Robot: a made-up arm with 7 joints. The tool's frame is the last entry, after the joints. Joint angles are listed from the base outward. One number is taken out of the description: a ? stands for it. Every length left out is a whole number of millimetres.
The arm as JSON. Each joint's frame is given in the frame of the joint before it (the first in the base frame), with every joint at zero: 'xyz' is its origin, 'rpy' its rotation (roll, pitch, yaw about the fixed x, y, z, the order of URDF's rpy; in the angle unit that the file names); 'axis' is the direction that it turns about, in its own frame. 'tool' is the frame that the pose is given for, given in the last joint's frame.
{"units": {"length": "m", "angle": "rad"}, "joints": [
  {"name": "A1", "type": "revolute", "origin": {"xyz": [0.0, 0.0, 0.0], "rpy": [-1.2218, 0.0, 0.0]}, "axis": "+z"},
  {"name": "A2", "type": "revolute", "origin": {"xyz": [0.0, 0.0, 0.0], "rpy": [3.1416, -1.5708, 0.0]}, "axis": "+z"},
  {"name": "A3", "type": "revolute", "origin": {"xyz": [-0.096, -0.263, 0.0], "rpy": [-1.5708, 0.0, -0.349]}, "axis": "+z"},
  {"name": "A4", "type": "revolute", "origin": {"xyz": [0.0, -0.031, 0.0], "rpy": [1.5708, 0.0, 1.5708]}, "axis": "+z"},
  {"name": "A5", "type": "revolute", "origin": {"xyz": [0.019, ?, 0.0], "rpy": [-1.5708, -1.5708, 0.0]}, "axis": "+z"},
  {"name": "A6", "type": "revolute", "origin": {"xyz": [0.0, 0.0, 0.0], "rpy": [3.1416, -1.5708, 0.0]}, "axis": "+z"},
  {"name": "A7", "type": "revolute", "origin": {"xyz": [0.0, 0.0, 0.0], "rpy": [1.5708, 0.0, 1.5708]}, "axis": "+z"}
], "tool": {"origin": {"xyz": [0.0, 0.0, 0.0], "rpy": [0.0, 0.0, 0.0]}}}
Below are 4 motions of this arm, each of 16 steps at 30 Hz.
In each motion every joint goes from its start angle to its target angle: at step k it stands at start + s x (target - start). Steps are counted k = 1, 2, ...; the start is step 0. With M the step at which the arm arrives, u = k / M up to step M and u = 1 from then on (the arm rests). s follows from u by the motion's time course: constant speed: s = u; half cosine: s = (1 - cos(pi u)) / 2; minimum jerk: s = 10 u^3 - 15 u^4 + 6 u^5.
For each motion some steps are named. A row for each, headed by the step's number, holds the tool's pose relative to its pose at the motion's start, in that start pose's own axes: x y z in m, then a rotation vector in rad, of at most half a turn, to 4 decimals.
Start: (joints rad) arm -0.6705 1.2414 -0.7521 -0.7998 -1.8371 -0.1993 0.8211
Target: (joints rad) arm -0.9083 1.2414 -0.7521 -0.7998 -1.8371 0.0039 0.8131
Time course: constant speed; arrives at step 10
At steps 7, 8, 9, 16:
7: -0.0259 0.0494 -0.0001 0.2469 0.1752 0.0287
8: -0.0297 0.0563 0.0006 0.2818 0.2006 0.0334
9: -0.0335 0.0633 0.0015 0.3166 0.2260 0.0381
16: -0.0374 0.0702 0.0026 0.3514 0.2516 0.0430

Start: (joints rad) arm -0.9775 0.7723 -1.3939 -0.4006 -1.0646 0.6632 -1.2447
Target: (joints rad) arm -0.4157 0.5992 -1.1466 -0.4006 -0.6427 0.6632 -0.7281
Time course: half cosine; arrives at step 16
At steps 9, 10, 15, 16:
9: 0.0757 0.0699 0.0939 0.0515 -0.4483 0.5230
10: 0.0864 0.0781 0.1116 0.0373 -0.5269 0.5981
15: 0.1173 0.0987 0.1721 -0.0541 -0.7838 0.8196
16: 0.1182 0.0992 0.1741 -0.0582 -0.7921 0.8262

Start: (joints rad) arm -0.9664 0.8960 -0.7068 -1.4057 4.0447 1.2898 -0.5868
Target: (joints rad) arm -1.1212 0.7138 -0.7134 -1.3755 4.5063 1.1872 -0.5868
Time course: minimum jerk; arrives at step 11
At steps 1, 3, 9, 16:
1: 0.0002 0.0004 -0.0003 -0.0028 -0.0014 0.0016
3: 0.0029 0.0080 -0.0055 -0.0549 -0.0271 0.0334
9: 0.0154 0.0597 -0.0455 -0.3670 -0.2070 0.2987
16: 0.0157 0.0625 -0.0479 -0.3819 -0.2171 0.3154

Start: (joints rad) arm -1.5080 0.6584 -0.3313 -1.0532 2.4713 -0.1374 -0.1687
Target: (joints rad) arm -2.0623 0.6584 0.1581 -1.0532 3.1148 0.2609 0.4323
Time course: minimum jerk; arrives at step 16
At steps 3, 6, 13, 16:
3: 0.0000 -0.0115 -0.0056 -0.0373 0.0138 0.0743
6: 0.0003 -0.0659 -0.0263 -0.2162 0.1118 0.4154
13: 0.0031 -0.2266 -0.0381 -0.7394 0.7465 1.3361
16: 0.0035 -0.2374 -0.0363 -0.7728 0.8129 1.3929

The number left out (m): -0.156
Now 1 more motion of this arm.
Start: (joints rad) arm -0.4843 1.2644 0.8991 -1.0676 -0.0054 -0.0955 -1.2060
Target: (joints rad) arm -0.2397 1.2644 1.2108 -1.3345 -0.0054 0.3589 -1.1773
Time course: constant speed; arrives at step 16
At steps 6, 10, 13, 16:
6: -0.0199 0.0143 0.0067 -0.0742 0.0930 -0.0117
10: -0.0328 0.0253 0.0117 -0.1195 0.1559 -0.0189
13: -0.0422 0.0343 0.0156 -0.1513 0.2035 -0.0241
16: -0.0512 0.0438 0.0198 -0.1811 0.2514 -0.0288

